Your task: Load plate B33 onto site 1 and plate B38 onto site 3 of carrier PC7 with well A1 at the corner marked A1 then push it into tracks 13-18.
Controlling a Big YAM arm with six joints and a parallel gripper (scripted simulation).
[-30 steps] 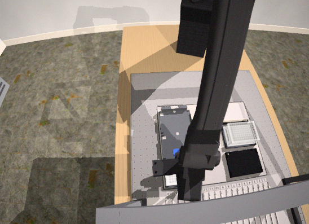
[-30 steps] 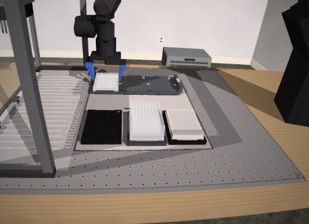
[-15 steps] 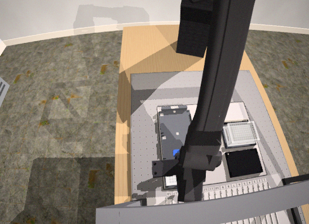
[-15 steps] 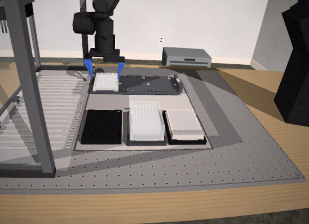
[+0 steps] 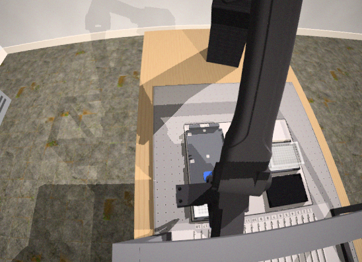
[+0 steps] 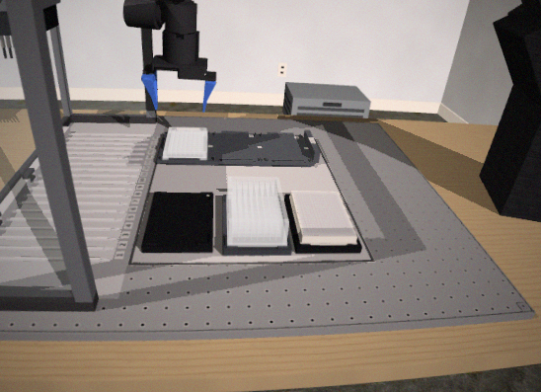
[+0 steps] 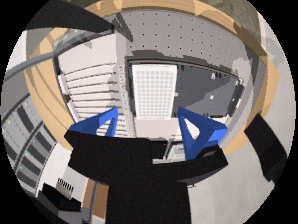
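The nest S1 is 17 cm behind my hand, 32 cm to the left of it and 9 cm below it. From my hand the other things lie so: white 96-well plate B38: 1 cm behind, 1 cm to the left, 8 cm below; nest S3: 5 cm ahead, 26 cm to the left, 9 cm below; dark plate carrier PC7: 11 cm behind, 4 cm to the left, 8 cm below.
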